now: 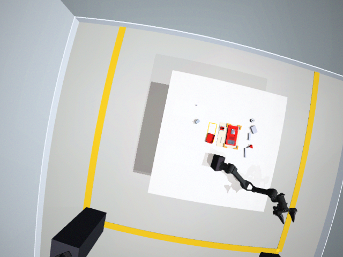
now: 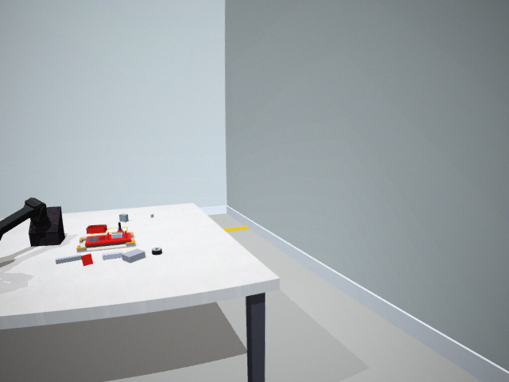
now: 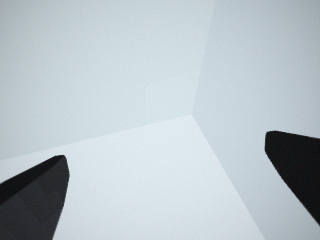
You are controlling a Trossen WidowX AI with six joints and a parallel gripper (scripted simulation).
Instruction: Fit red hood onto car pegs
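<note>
Now: gripper tip 500 mm short of the red hood, 650 mm to the right of it and 450 mm above it. From my gripper tip the other things lie so: grey bar (440 mm ahead, 250 mm to the left, 450 mm below); grey cube (630 mm ahead, 820 mm to the left, 440 mm below).
</note>
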